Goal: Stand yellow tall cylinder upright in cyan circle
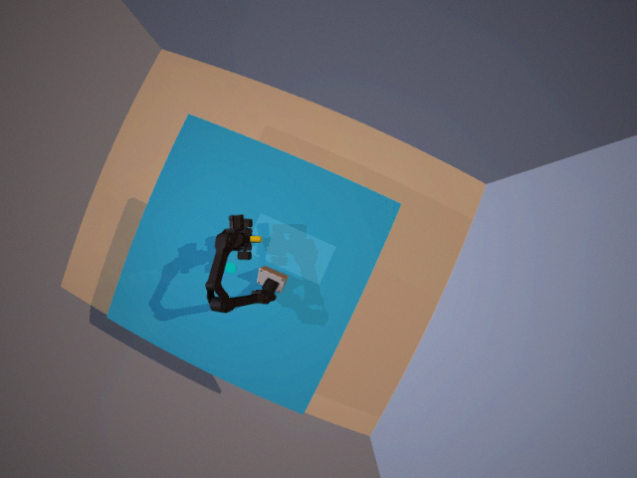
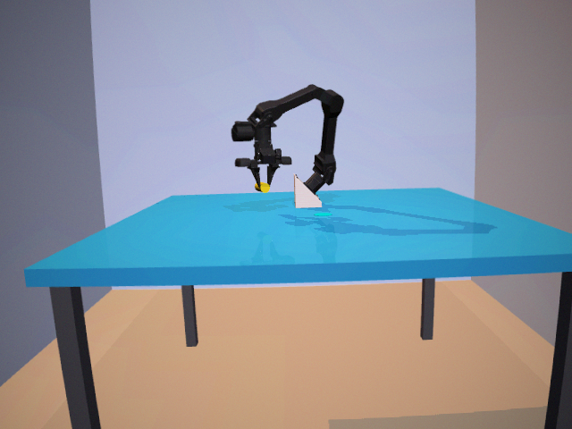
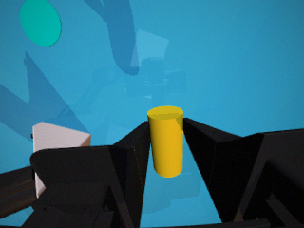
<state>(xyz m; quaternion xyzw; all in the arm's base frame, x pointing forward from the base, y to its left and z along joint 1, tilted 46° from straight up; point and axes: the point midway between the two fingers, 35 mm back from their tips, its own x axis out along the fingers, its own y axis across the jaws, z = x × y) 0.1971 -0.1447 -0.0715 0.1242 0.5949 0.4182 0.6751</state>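
My gripper tip is 50 mm short of the cyan circle, 200 mm to the right of it and 90 mm above it. Round my gripper tip: yellow cylinder 20 mm behind, 10 mm to the right.
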